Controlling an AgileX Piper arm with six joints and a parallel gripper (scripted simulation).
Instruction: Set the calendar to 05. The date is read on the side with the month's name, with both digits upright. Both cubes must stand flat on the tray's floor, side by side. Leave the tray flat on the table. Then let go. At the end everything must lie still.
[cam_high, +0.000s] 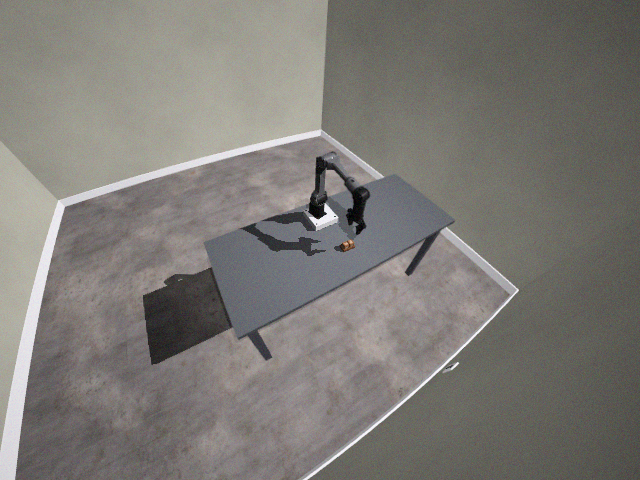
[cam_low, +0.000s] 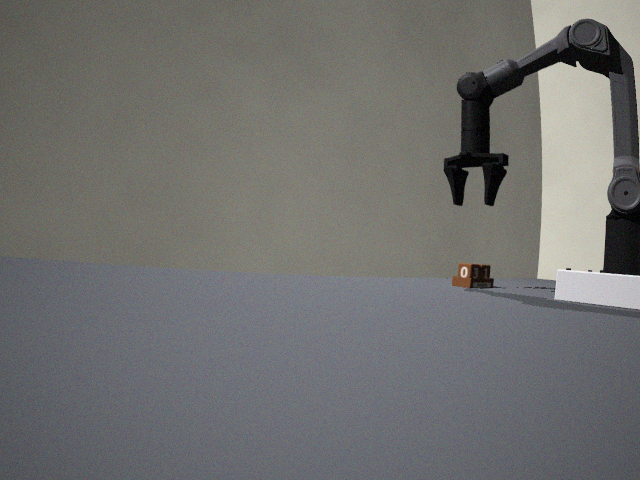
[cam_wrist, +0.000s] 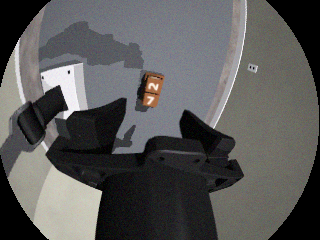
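Right now the cube is 130 mm below my hand. Also, from my hand: brown calendar tray 10 mm behind, 20 mm to the right, 150 mm below.
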